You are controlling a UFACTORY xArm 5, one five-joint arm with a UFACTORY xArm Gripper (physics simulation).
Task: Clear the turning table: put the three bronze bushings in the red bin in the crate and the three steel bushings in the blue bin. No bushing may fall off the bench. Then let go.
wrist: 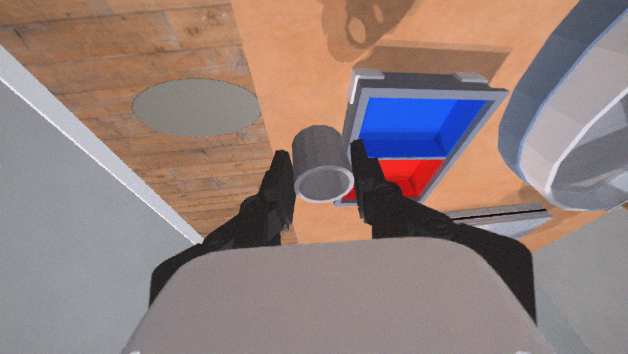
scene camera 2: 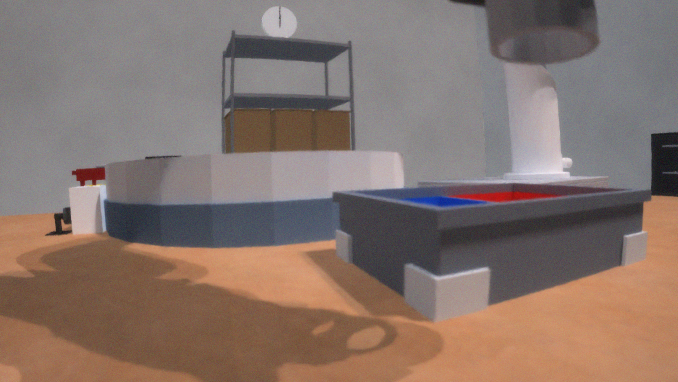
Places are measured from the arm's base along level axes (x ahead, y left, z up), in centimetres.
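Where they show: gripper, fingertip midpoint: (wrist: 321,163); arm's base, origin of the base link: (scene camera 2: 536,178).
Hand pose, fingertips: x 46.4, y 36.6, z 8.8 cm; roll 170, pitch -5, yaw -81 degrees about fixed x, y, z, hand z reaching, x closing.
Each offset is from my fingertips to the top centre of the thing. "spot": to the spot under its first point.
My gripper (wrist: 321,163) is shut on a grey steel bushing @(dz +1.7, dx -0.4, dy +0.0 cm) (wrist: 320,150) (scene camera 2: 544,37), which also shows at the top right of the scene view, held in the air above the crate's level. The dark grey crate @(dz -8.0, dx -8.6, dy -11.1 cm) (scene camera 2: 540,250) (wrist: 417,93) stands on the bench; in the wrist view it is to the right of the bushing. Its blue bin @(spot: dz -9.2, dx -8.7, dy -17.1 cm) (scene camera 2: 442,201) (wrist: 407,117) and its red bin @(spot: dz -9.3, dx -16.3, dy -16.9 cm) (scene camera 2: 505,197) (wrist: 412,175) lie side by side; no bushing shows in their visible parts. The turning table (scene camera 2: 240,180) (wrist: 565,110) stands beside the crate. Its load is hidden behind its wall.
The arm's white column (scene camera 2: 535,120) rises behind the crate. A white block @(spot: dz -10.1, dx +24.9, dy -40.1 cm) (scene camera 2: 86,210) with a red part (scene camera 2: 90,174) stands left of the turning table. The bench edge runs left of the held bushing in the wrist view. A shelf rack (scene camera 2: 287,48) stands at the back.
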